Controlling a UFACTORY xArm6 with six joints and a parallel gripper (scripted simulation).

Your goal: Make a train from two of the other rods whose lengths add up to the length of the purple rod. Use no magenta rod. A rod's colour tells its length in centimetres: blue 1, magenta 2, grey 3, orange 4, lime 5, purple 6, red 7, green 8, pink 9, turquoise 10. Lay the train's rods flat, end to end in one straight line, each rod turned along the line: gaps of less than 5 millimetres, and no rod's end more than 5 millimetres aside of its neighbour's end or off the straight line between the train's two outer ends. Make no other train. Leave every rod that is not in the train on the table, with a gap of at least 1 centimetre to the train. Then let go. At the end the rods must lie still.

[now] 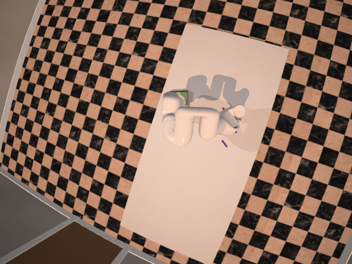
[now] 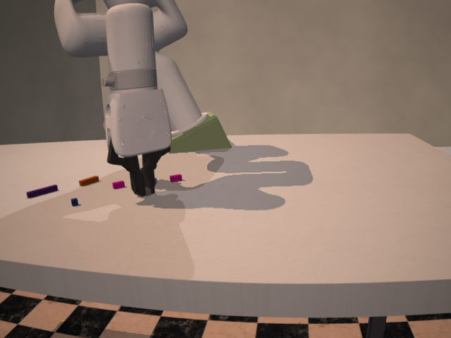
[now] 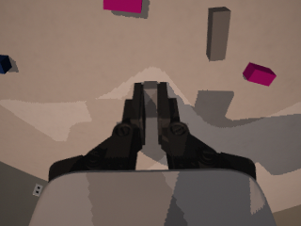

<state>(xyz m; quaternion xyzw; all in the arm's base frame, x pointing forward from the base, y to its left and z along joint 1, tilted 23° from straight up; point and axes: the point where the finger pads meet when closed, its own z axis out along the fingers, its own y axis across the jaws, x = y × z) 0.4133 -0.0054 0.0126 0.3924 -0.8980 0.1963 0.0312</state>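
The small blue rod is 50 mm ahead of my hand, 110 mm to the right of it and 20 mm below it. From my hand the other things lie so: purple rod (10 mm behind, 210 mm to the right, 20 mm below); orange rod (70 mm behind, 130 mm to the right, 20 mm below).
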